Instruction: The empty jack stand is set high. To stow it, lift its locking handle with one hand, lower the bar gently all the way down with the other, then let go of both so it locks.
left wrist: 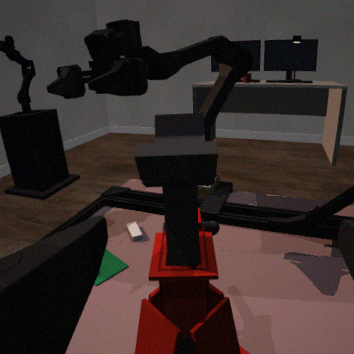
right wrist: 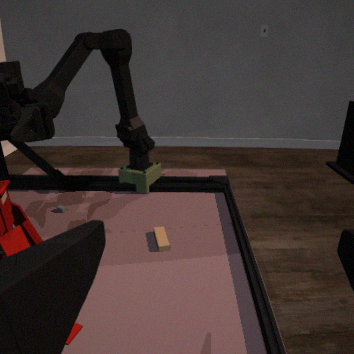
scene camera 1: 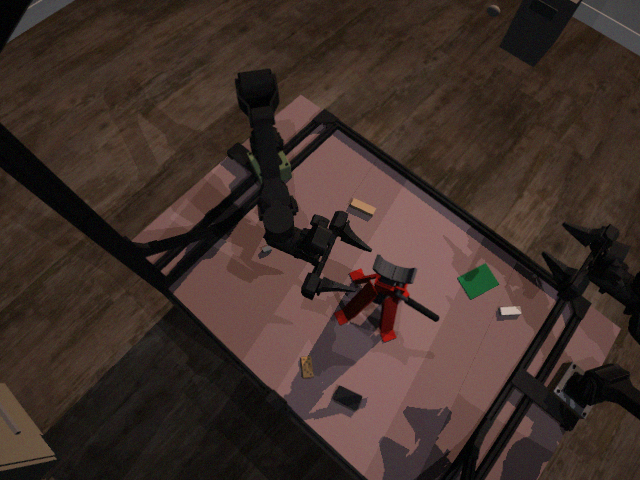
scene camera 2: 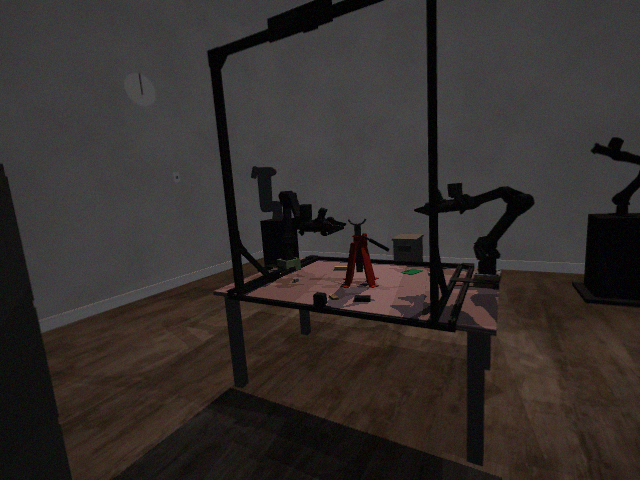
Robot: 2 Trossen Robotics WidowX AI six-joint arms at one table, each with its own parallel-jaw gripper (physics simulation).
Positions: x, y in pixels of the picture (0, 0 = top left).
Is my right gripper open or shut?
Open.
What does my right gripper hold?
Nothing.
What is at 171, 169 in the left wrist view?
A dark bar and saddle.
